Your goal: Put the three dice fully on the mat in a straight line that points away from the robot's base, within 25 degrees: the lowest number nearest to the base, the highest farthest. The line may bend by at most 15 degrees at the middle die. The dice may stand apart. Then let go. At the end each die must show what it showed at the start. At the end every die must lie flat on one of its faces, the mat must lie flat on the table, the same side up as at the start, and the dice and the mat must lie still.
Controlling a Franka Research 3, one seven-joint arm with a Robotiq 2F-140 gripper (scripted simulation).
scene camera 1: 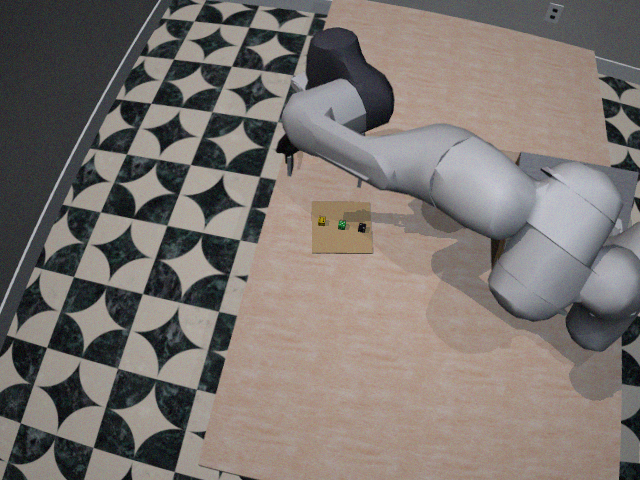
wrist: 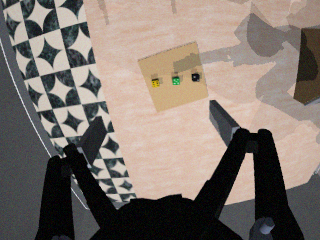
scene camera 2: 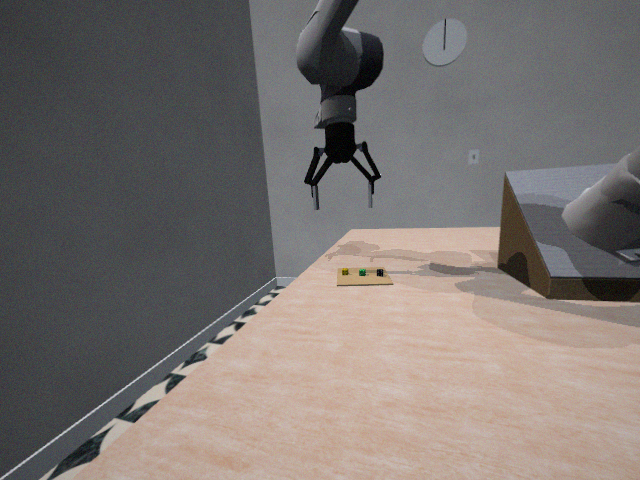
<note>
In view: the gripper (scene camera 2: 342,208) and a tan mat (scene camera 1: 328,239).
The tan mat is seen too in the wrist view (wrist: 182,62) and in scene camera 2 (scene camera 2: 352,279). The gripper shows as well in the wrist view (wrist: 155,117).
</note>
